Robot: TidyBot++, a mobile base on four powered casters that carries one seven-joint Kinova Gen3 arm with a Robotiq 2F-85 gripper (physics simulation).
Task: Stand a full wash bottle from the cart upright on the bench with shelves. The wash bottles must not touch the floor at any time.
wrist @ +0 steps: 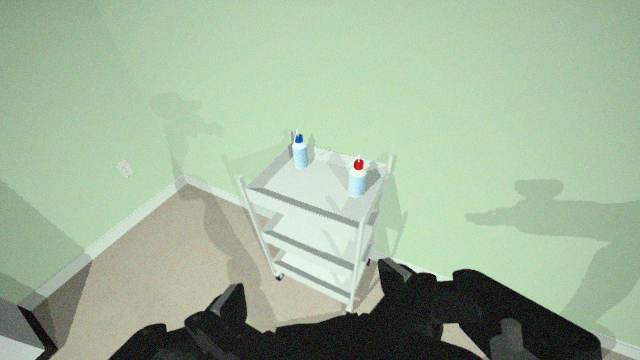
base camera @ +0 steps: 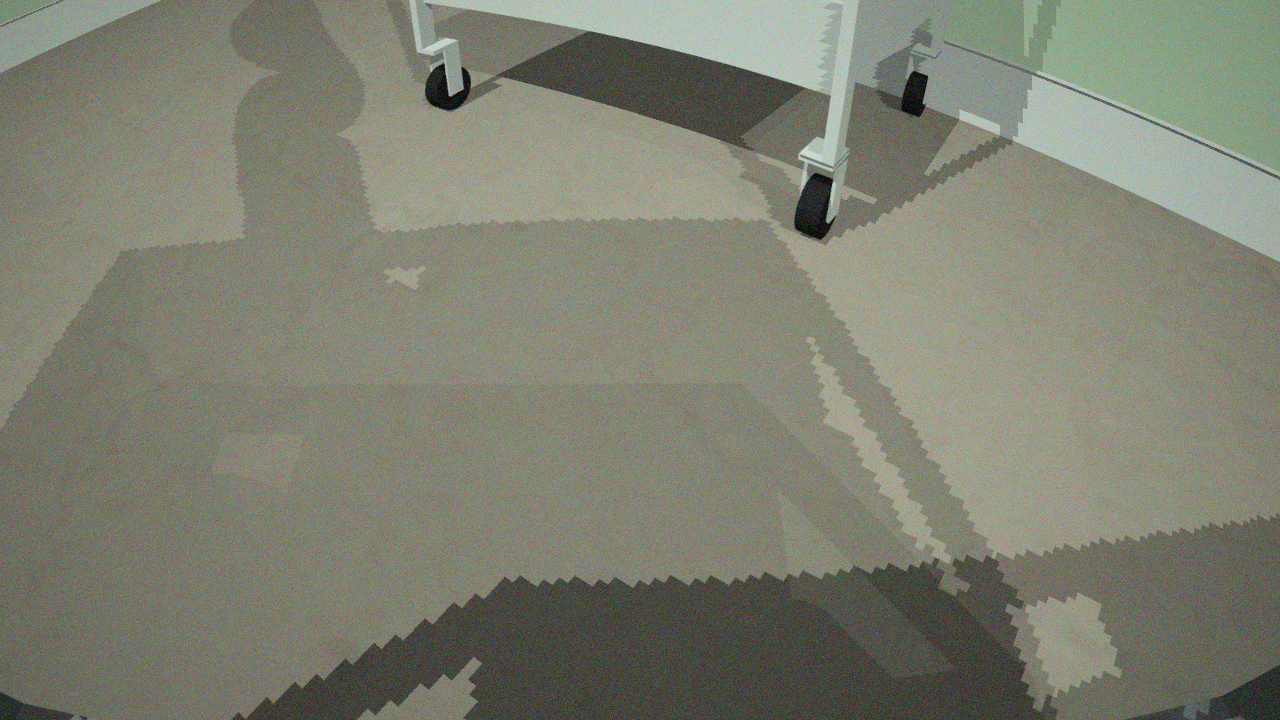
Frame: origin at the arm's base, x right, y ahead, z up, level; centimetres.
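Where they show: gripper, between the fingertips: [wrist: 313,286].
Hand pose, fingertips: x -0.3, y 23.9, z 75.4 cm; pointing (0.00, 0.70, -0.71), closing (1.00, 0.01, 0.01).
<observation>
After its pixels a point has its place.
A wash bottle with a blue cap [wrist: 300,156] @(z 33.2, x 1.1, y 96.1 cm) stands upright at the back left of the white cart's top tray. A wash bottle with a red cap [wrist: 357,183] @(z 33.8, x 19.3, y 75.3 cm) stands upright near its right side. Both show light blue contents up to a white shoulder. The cart [wrist: 358,260] @(z 17.5, x 15.4, y 55.4 cm) [base camera: 841,85] @(z -25.2, x 14.8, y 55.4 cm) has three trays; its lower part and casters show in the base camera view. My gripper [wrist: 313,286] @(z 75.4, x -0.3, y 23.9 cm) is open and empty. Its fingers are well apart, and the cart with the bottles is some distance beyond them. I cannot identify the bench with shelves in either view.
Green walls with a pale baseboard [wrist: 65,272] @(z -34.0, x -152.4, y 101.0 cm) [base camera: 1136,170] @(z -37.0, x 56.3, y 69.6 cm) meet in a corner left of the cart. A wall behind the cart is close to it. A pale, dark-edged piece of furniture [wrist: 17,345] @(z -16.3, x -132.3, y 54.5 cm) shows at the lower left of the wrist view. Shadows cross the floor before the cart.
</observation>
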